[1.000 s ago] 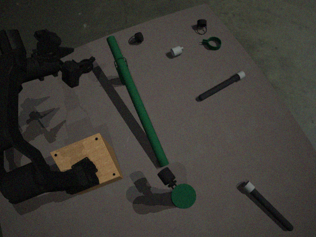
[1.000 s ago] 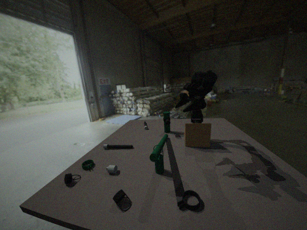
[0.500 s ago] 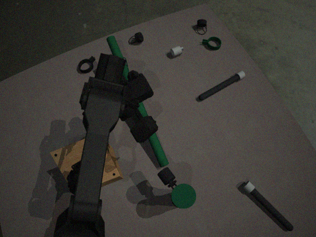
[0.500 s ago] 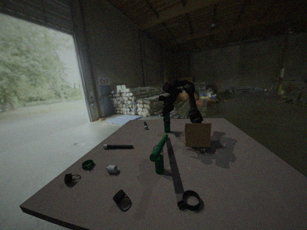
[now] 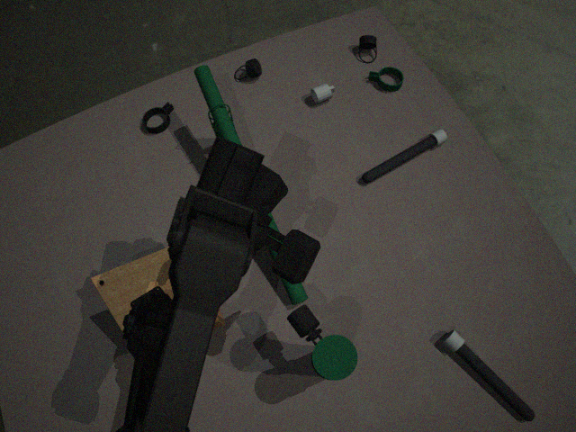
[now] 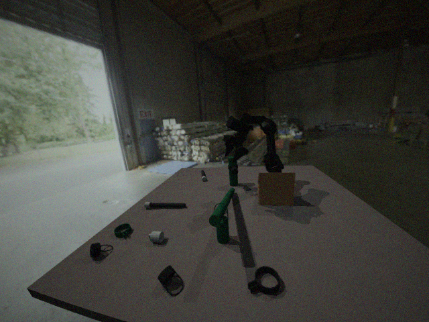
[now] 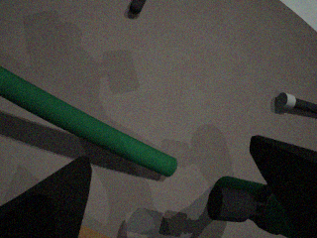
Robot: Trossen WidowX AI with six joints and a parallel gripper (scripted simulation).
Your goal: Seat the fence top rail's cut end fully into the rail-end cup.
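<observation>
The dark rail-end cup lies 30 mm behind my gripper tip, 130 mm to the right of it and 110 mm below it. The rest, counted from my gripper tip: white fitting 320 mm ahead, 360 mm to the left, 220 mm below; then green line post 30 mm ahead, 350 mm to the left, 140 mm below.
</observation>
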